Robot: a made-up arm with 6 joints. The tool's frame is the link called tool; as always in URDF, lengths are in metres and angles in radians. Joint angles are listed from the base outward. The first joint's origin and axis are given. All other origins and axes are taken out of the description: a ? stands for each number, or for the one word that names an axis. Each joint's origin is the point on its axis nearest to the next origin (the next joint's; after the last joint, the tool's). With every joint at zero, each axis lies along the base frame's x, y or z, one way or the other. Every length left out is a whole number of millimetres.
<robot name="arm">
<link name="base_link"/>
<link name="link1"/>
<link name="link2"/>
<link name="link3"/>
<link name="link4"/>
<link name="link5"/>
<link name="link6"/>
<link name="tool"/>
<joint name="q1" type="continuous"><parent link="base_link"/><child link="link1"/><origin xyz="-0.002 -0.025 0.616" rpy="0 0 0"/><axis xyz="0 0 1"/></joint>
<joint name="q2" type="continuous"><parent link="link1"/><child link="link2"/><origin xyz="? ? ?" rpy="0 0 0"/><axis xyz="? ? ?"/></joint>
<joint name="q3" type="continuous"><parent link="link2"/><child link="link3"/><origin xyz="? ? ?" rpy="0 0 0"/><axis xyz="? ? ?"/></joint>
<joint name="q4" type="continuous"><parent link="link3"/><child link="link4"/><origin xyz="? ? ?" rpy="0 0 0"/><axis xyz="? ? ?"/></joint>
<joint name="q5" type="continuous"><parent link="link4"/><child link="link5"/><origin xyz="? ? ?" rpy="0 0 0"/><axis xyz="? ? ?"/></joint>
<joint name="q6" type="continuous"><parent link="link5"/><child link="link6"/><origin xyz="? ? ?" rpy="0 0 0"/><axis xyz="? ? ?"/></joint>
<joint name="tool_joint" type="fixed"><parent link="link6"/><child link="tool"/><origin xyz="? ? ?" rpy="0 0 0"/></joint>
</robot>
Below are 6 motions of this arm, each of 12 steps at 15 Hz.
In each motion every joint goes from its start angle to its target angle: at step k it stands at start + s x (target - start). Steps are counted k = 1, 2, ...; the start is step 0. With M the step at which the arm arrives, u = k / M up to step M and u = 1 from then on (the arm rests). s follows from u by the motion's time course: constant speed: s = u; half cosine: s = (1 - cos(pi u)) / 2; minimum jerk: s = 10 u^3 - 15 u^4 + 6 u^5.
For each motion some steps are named. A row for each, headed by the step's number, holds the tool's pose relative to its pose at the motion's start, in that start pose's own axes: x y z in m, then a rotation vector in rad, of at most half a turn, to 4 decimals.
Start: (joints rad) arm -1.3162 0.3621 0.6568 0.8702 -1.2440 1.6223
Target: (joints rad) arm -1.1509 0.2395 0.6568 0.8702 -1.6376 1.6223
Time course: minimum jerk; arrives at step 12
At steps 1, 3, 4, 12:
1: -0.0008 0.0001 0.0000 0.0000 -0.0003 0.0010
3: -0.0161 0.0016 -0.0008 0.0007 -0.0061 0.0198
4: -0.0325 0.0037 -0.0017 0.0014 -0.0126 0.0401
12: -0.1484 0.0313 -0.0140 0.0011 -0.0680 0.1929

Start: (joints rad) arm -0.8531 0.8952 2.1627 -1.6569 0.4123 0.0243
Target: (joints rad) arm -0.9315 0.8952 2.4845 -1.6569 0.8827 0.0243
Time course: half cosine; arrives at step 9
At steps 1, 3, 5, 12:
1: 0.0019 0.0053 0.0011 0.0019 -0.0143 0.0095
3: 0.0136 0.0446 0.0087 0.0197 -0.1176 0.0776
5: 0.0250 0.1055 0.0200 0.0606 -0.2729 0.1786
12: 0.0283 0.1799 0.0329 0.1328 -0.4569 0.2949

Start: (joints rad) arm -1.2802 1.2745 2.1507 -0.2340 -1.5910 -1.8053
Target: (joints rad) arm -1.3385 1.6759 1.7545 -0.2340 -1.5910 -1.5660
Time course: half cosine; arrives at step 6
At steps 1, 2, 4, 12:
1: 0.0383 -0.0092 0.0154 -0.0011 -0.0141 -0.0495
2: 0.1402 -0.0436 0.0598 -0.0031 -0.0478 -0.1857
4: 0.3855 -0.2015 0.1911 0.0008 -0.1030 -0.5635
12: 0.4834 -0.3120 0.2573 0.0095 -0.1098 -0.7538

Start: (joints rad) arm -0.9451 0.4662 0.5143 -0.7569 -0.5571 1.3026
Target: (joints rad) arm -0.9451 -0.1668 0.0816 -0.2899 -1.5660 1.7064
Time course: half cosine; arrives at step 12
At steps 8, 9, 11, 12:
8: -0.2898 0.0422 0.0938 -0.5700 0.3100 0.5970
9: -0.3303 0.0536 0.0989 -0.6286 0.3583 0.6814
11: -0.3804 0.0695 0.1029 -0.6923 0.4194 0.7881
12: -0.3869 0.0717 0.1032 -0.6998 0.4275 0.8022

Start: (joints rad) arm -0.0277 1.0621 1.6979 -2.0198 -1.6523 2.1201
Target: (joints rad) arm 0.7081 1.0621 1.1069 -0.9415 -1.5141 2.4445
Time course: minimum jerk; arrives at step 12
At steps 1, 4, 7, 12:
1: 0.0019 0.0021 -0.0021 0.0026 0.0021 0.0021
4: 0.0856 0.0914 -0.0751 0.1009 0.0800 0.1161
7: 0.2836 0.3059 -0.1460 0.2319 0.1726 0.5268
12: 0.4340 0.4715 -0.1242 0.2166 0.1422 0.9597

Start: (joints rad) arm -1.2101 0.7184 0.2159 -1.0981 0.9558 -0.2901
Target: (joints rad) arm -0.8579 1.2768 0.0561 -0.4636 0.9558 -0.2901
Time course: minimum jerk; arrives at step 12
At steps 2, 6, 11, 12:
2: -0.0053 -0.0120 -0.0098 -0.0308 0.0244 0.0066
6: -0.0929 -0.1681 -0.1163 -0.4163 0.3758 0.1239
11: -0.2121 -0.3329 -0.1807 -0.7835 0.8052 0.2963
12: -0.2134 -0.3346 -0.1811 -0.7870 0.8099 0.2982

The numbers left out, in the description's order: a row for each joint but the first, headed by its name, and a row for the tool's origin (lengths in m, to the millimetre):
q2: xyz -0.01 0.045 0, axis 0 1 0
q3: xyz -0.01 0 0.545, axis 0 -1 0
q4: xyz 0.524 0 -0.016, axis -1 0 0
q5: xyz 0 -0.155 0, axis 0 -1 0
q6: xyz 0.031 0 0.007, axis -1 0 0
tool: xyz 0 -0.002 0.006

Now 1 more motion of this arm.
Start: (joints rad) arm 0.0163 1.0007 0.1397 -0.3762 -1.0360 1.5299
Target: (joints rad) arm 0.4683 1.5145 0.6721 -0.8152 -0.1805 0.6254
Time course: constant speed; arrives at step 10
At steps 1, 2, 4, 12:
1: 0.0312 -0.0175 0.0326 0.0723 -0.0298 -0.0736
2: 0.0640 -0.0320 0.0654 0.1466 -0.0673 -0.1429
4: 0.1339 -0.0523 0.1300 0.3007 -0.1637 -0.2671
12: 0.3708 -0.0403 0.2970 0.7921 -0.5843 -0.5017

